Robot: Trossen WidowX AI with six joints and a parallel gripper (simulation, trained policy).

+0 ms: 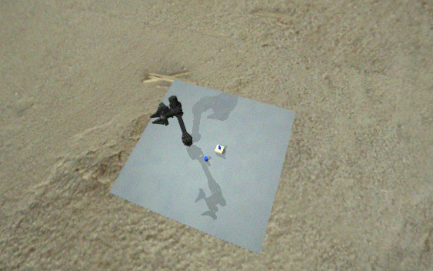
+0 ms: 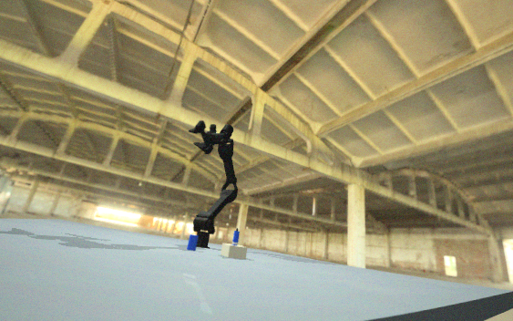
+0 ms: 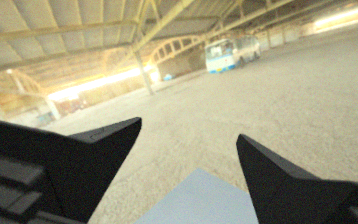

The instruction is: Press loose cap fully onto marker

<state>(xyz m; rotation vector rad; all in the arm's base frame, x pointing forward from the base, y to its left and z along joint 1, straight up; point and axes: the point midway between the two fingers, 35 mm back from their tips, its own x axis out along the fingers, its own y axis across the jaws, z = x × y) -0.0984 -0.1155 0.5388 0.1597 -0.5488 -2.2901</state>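
My gripper tip is 340 mm short of the blue cap, 40 mm to the right of it and 520 mm above it. The rest, counted from my gripper tip: blue marker: 420 mm ahead, 160 mm to the left, 470 mm below; holder block: 420 mm ahead, 160 mm to the left, 520 mm below.
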